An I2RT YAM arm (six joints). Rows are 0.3 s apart.
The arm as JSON. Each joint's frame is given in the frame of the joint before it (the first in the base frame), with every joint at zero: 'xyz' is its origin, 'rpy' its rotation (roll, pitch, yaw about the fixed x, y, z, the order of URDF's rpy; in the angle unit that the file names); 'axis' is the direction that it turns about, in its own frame. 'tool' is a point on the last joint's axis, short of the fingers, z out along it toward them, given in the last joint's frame.
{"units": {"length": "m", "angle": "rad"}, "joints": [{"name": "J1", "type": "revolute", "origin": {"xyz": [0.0, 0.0, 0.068], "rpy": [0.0, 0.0, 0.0]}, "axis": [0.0, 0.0, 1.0]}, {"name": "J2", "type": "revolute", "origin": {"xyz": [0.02, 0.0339, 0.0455], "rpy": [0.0, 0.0, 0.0]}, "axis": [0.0, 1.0, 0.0]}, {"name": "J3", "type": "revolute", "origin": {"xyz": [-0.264, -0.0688, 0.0], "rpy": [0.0, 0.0, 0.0]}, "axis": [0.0, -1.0, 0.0]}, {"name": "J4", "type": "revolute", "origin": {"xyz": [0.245, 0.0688, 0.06], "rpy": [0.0, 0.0, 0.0]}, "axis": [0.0, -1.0, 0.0]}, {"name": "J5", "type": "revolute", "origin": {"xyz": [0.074, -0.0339, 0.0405], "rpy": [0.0, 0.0, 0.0]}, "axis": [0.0, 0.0, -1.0]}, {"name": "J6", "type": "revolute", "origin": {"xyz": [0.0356, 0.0, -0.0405], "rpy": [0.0, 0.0, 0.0]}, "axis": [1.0, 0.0, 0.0]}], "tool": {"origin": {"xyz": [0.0, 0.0, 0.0], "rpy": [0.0, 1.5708, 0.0]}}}
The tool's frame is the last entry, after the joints.
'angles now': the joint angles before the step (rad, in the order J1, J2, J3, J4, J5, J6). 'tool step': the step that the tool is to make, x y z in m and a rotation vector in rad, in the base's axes. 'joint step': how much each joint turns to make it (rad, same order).
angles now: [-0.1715, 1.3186, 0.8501, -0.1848, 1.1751, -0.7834]
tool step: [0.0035, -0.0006, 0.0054, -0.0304, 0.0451, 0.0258]
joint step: [0.0001, -0.0003, 0.0013, 0.0685, 0.0009, -0.1185]
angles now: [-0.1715, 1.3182, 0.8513, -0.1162, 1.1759, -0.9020]
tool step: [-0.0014, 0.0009, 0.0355, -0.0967, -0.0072, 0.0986]
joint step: [-0.0004, -0.0695, -0.0022, 0.2409, -0.0515, -0.3113]
